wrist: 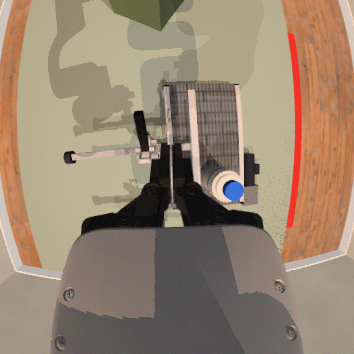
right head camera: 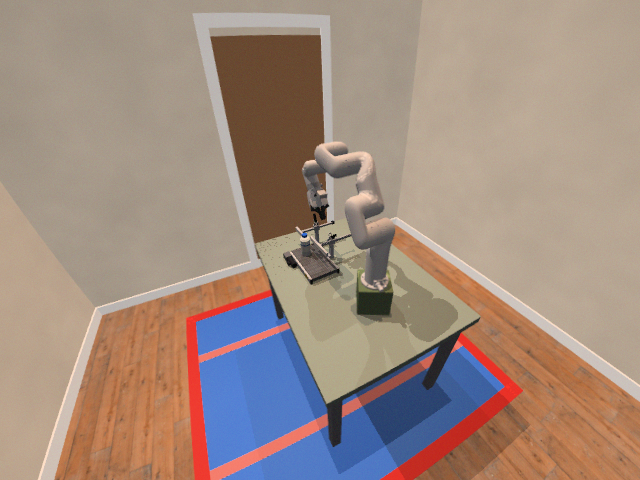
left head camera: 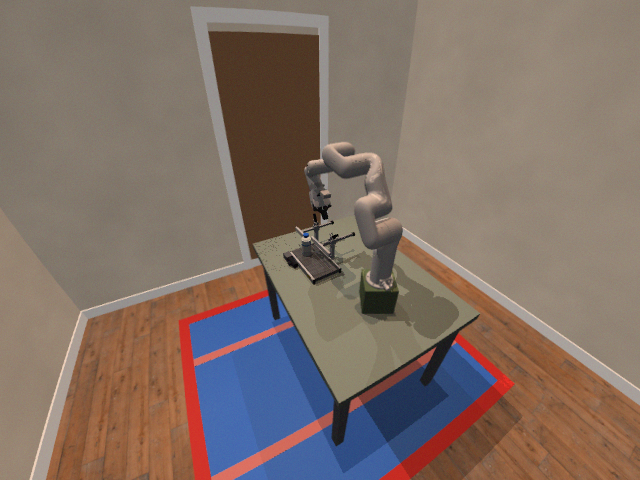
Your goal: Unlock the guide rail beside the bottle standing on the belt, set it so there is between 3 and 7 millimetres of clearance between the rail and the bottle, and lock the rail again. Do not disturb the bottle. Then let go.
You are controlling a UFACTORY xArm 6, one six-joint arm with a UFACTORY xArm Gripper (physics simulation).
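Frame: origin at the arm's base, x ahead, y left, z up, level; metres.
Seen in the pictures: gripper, fingertip midpoint: (wrist: 170,156) (right head camera: 323,219) (left head camera: 325,219); arm's base, link origin: (right head camera: 374,280) (left head camera: 379,279).
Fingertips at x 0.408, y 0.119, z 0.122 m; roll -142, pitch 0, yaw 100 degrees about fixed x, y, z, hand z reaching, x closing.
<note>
Offsets run from my fingertips to a thing's top centre. "spot": to the spot under its first point. Level surfaces: height alone.
A white bottle with a blue cap {dy +0.107, dx +0.042, dz -0.100 m} (left head camera: 306,245) (right head camera: 305,245) (wrist: 233,190) stands upright on the dark belt {dy +0.081, dx -0.028, dz -0.238 m} (left head camera: 318,266) (right head camera: 316,267) (wrist: 217,115). The pale guide rail {spot: dy +0.033, dx -0.053, dz -0.146 m} (wrist: 193,125) runs lengthwise over the belt beside the bottle; the gap between them is too small to judge. The near clamp {spot: dy -0.045, dx -0.006, dz -0.139 m} (left head camera: 333,239) (wrist: 147,151) has a black lever {dy -0.047, dx -0.027, dz -0.080 m} (wrist: 141,130) and a cross rod {spot: dy -0.139, dx +0.019, dz -0.155 m} (left head camera: 346,236) (wrist: 105,154). The far clamp's black lever {spot: dy +0.004, dx +0.187, dz -0.100 m} (left head camera: 315,219) (right head camera: 314,219) stands upright. My gripper (left head camera: 324,215) (right head camera: 321,215) (wrist: 170,156) is shut and empty, above the far clamp, which it hides in the wrist view.
The belt unit stands on the green table {dz -0.273 m} (left head camera: 351,361) (right head camera: 346,361) (wrist: 45,175). The arm's dark green base block (left head camera: 378,299) (right head camera: 374,300) (wrist: 150,12) is on the same table. A dark motor block {spot: dy +0.208, dx +0.018, dz -0.241 m} (left head camera: 291,259) (wrist: 249,170) sticks out at the belt's outer side.
</note>
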